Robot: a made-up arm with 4 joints. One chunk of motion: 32 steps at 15 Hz.
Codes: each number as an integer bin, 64 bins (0 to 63) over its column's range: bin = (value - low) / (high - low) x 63, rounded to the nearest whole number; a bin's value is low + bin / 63 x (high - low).
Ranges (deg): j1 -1.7..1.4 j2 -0.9..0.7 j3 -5.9..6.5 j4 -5..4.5
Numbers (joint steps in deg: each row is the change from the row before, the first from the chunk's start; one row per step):
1: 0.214 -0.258 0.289 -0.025
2: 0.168 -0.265 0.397 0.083
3: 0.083 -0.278 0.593 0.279
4: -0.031 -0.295 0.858 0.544
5: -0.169 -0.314 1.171 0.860
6: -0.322 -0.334 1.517 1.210
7: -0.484 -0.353 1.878 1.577
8: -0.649 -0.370 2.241 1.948
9: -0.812 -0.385 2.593 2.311
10: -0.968 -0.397 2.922 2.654
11: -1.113 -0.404 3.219 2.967
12: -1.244 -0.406 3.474 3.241
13: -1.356 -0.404 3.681 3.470
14: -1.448 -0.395 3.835 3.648
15: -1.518 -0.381 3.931 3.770
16: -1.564 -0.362 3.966 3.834
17: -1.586 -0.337 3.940 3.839
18: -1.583 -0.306 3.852 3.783
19: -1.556 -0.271 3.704 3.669
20: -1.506 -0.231 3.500 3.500
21: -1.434 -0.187 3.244 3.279
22: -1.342 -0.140 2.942 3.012
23: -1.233 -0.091 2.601 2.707
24: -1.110 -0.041 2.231 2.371
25: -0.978 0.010 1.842 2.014
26: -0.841 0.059 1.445 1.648
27: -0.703 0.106 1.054 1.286
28: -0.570 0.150 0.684 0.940
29: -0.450 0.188 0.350 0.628
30: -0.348 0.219 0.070 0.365
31: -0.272 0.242 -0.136 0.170
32: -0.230 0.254 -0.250 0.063
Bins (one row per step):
1: 39 25 31 33
2: 38 25 32 34
3: 36 24 33 35
4: 34 24 34 37
5: 31 23 36 39
6: 28 22 38 41
7: 25 22 40 44
8: 21 21 41 46
9: 18 20 43 48
10: 15 20 45 51
11: 12 20 46 53
12: 9 19 48 55
13: 7 20 49 56
14: 5 20 49 57
15: 4 20 50 58
16: 3 21 50 59
17: 2 22 50 59
18: 2 23 50 58
19: 3 25 49 57
20: 4 26 48 56
21: 5 28 46 55
22: 7 30 45 53
23: 9 32 43 51
24: 12 34 41 49
25: 15 36 39 47
26: 17 38 37 44
27: 20 40 35 42
28: 23 41 33 39
29: 25 43 32 37
30: 27 44 30 36
31: 29 45 29 34
32: 30 45 29 34

